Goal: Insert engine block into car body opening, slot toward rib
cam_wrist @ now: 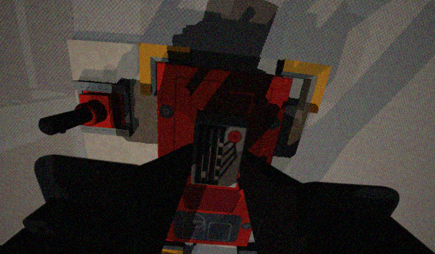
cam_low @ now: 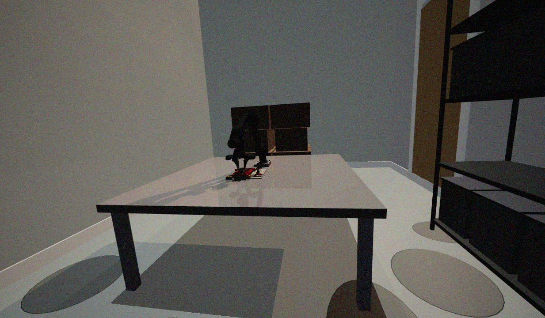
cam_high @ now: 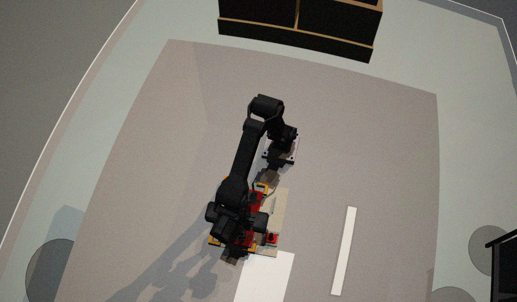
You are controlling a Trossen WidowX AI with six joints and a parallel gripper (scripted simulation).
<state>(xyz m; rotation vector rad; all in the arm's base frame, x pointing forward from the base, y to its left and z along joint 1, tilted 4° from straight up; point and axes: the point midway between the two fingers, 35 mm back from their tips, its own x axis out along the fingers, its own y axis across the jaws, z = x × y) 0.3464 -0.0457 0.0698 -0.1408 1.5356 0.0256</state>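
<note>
My gripper tip is now 1 cm above the engine block.
</note>
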